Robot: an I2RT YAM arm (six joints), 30 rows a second.
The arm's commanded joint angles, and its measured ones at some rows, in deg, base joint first. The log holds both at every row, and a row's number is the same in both.
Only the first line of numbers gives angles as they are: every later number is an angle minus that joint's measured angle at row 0.
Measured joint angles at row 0:
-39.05 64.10 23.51 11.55 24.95 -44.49
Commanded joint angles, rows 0 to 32:
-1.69 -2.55 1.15 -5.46 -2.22 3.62
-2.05 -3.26 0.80 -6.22 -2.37 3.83
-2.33 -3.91 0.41 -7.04 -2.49 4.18
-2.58 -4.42 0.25 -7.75 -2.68 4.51
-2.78 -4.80 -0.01 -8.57 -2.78 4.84
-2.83 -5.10 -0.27 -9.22 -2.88 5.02
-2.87 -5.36 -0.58 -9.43 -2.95 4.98
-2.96 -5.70 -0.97 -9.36 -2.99 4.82
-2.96 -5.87 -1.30 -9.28 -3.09 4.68
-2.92 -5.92 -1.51 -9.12 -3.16 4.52
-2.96 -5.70 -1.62 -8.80 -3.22 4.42
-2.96 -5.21 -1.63 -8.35 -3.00 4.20
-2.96 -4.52 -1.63 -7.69 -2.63 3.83
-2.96 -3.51 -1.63 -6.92 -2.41 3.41
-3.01 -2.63 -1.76 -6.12 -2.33 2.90
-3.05 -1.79 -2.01 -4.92 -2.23 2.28
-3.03 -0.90 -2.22 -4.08 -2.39 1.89
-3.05 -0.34 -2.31 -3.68 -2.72 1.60
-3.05 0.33 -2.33 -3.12 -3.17 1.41
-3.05 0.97 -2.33 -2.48 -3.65 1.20
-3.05 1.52 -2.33 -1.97 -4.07 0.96
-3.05 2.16 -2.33 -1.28 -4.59 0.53
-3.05 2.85 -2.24 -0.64 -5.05 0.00
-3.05 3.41 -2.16 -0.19 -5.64 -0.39
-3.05 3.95 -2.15 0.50 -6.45 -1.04
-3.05 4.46 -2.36 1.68 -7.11 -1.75
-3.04 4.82 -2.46 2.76 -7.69 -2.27
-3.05 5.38 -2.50 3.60 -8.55 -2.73
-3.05 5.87 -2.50 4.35 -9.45 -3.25
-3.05 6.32 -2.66 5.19 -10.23 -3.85
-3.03 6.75 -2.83 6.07 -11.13 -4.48
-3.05 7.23 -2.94 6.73 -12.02 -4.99
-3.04 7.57 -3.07 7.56 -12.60 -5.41
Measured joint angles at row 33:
-2.77 6.79 -2.08 3.43 -8.87 -3.28
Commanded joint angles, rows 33 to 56:
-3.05 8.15 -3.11 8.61 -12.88 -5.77
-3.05 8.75 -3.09 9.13 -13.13 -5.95
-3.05 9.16 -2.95 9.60 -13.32 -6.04
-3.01 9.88 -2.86 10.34 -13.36 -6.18
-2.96 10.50 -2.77 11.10 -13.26 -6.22
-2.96 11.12 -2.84 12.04 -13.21 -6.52
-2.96 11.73 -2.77 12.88 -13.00 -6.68
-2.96 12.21 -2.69 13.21 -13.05 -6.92
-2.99 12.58 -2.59 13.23 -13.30 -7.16
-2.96 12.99 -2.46 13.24 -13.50 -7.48
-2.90 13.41 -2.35 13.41 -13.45 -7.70
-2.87 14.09 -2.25 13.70 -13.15 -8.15
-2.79 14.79 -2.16 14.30 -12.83 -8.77
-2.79 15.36 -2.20 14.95 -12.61 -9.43
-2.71 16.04 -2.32 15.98 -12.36 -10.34
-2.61 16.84 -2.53 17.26 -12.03 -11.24
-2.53 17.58 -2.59 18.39 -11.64 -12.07
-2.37 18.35 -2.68 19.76 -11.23 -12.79
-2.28 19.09 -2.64 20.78 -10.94 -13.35
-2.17 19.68 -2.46 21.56 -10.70 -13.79
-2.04 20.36 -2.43 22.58 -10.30 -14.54
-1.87 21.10 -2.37 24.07 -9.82 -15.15
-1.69 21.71 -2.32 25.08 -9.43 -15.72
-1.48 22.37 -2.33 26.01 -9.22 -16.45
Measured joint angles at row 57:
-2.01 20.98 -2.41 20.83 -10.73 -13.81
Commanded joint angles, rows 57 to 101:
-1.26 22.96 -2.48 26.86 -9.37 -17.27
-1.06 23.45 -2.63 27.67 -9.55 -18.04
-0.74 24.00 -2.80 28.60 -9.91 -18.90
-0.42 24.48 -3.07 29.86 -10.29 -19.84
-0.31 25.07 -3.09 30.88 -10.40 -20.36
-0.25 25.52 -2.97 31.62 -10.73 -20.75
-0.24 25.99 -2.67 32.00 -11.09 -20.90
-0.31 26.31 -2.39 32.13 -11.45 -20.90
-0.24 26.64 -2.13 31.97 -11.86 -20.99
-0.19 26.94 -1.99 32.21 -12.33 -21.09
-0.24 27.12 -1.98 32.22 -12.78 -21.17
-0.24 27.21 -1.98 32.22 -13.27 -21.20
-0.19 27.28 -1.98 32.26 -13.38 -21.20
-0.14 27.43 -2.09 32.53 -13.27 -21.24
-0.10 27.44 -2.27 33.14 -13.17 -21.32
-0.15 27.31 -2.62 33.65 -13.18 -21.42
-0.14 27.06 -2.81 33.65 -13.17 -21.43
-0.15 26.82 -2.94 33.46 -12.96 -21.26
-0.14 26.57 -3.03 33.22 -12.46 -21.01
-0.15 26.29 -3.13 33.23 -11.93 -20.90
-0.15 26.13 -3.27 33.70 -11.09 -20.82
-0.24 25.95 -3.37 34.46 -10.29 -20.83
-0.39 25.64 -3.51 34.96 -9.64 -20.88
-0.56 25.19 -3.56 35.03 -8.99 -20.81
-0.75 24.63 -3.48 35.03 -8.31 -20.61
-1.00 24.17 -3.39 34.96 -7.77 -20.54
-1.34 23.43 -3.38 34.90 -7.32 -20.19
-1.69 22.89 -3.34 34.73 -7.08 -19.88
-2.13 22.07 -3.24 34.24 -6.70 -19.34
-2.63 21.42 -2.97 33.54 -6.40 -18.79
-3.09 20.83 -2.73 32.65 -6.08 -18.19
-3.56 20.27 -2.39 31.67 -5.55 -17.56
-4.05 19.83 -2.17 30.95 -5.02 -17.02
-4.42 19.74 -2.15 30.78 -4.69 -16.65
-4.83 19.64 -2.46 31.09 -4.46 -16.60
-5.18 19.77 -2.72 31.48 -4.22 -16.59
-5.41 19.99 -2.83 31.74 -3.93 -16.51
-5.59 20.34 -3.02 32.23 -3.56 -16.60
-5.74 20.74 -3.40 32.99 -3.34 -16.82
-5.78 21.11 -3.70 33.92 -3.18 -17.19
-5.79 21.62 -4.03 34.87 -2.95 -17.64
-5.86 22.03 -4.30 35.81 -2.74 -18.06
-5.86 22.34 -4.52 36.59 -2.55 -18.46
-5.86 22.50 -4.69 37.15 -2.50 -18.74
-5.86 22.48 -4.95 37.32 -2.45 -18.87
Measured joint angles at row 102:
-5.46 21.96 -4.05 33.64 -4.22 -18.67
